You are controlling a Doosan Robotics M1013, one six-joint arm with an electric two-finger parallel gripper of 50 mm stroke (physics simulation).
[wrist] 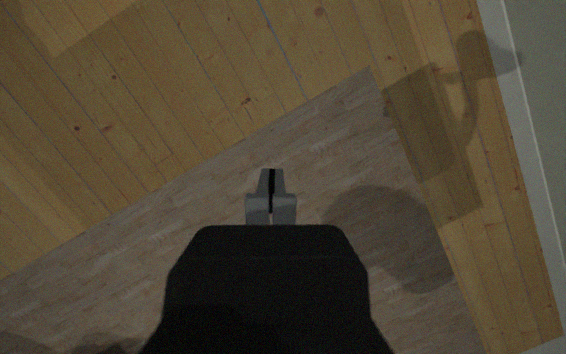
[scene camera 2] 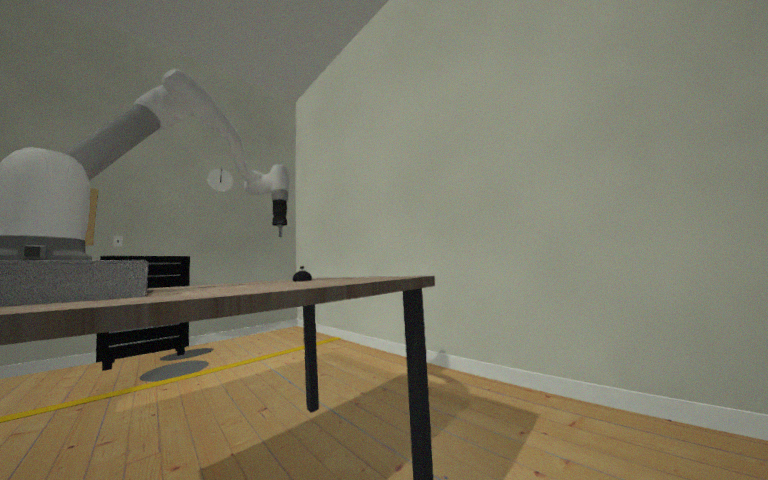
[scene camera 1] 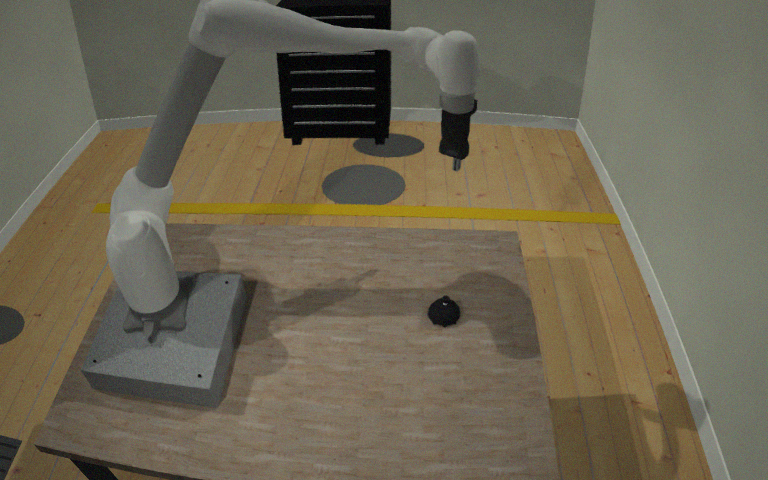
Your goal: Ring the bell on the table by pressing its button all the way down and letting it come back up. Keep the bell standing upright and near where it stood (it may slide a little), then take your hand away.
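Where they show: gripper, fingertip midpoint: (wrist: 272, 182) (scene camera 2: 280, 237) (scene camera 1: 456, 169); arm's base, origin of the base link: (scene camera 1: 158, 305).
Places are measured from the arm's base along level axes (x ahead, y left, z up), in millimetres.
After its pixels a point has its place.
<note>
A small black bell (scene camera 1: 444, 312) {x 744, y -37, z -49 mm} (scene camera 2: 302, 276) {x 728, y -46, z -68 mm} with a button on top stands upright on the wooden table (scene camera 1: 362, 396) {x 519, y -248, z -88 mm} (scene camera 2: 362, 284) {x 578, y -529, z -91 mm} (wrist: 150, 240) {x 511, y 309, z -88 mm}, in its right half in the scene camera 1 view. The bell does not show in the wrist view. My gripper (scene camera 1: 456, 168) {x 831, y 304, z 155 mm} (scene camera 2: 280, 234) {x 831, y 304, z 155 mm} (wrist: 272, 182) {x 831, y 304, z 155 mm} is shut and empty, its fingers together and pointing down. It hangs high above the table, well clear of the bell. In the scene camera 2 view the fingertips are above the bell and a little to its left.
The arm's grey base block (scene camera 1: 152, 384) {x 18, y -243, z -23 mm} (scene camera 2: 73, 283) {x 66, y -250, z -54 mm} sits at the table's left side. A black drawer cabinet (scene camera 1: 334, 133) (scene camera 2: 144, 261) stands behind the table. A wall (scene camera 1: 679, 169) (scene camera 2: 538, 169) rises beyond the table's right edge. The arm's shadow lies near the bell.
</note>
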